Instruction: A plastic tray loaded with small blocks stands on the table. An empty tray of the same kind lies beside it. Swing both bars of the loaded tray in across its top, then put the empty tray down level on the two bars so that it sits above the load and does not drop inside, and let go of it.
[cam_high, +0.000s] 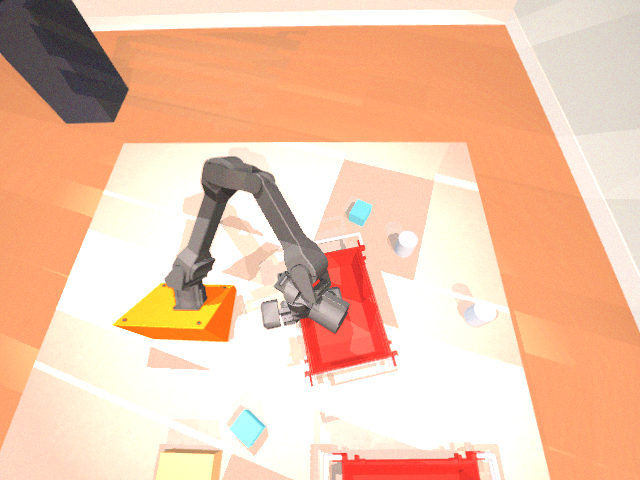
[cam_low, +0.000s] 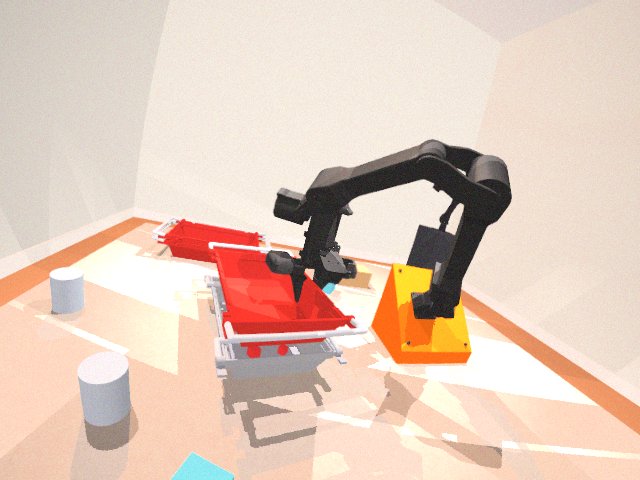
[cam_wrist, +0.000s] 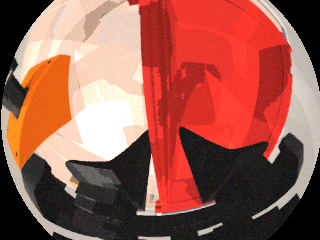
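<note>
Right now my gripper tip is 8 cm short of the red tray, 3 cm below it and 2 cm to the right of it. From my gripper tip the other things lie so: cream box: 34 cm to the right, 25 cm behind, 5 cm below.
</note>
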